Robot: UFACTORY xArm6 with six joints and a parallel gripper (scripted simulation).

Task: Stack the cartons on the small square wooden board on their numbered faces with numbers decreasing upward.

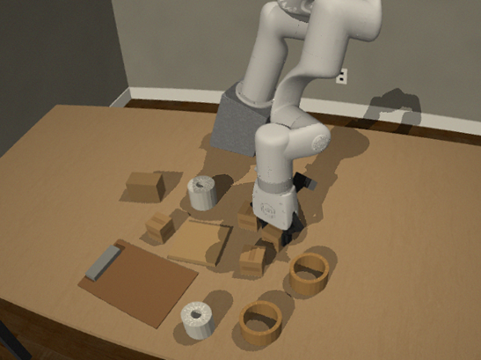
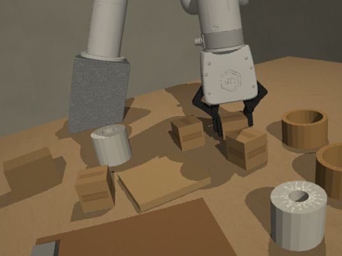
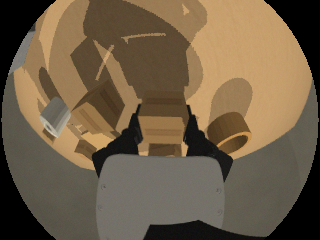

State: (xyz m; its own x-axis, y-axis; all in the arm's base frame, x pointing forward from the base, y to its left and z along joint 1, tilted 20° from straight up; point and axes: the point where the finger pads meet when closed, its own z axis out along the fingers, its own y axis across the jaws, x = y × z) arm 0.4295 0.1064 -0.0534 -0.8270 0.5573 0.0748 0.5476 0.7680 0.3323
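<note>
The square wooden board is 190 mm to the right of my hand, 30 mm below it and 20 mm ahead of it. From my hand the other things lie so: brown box: 370 mm to the right, 150 mm behind.
</note>
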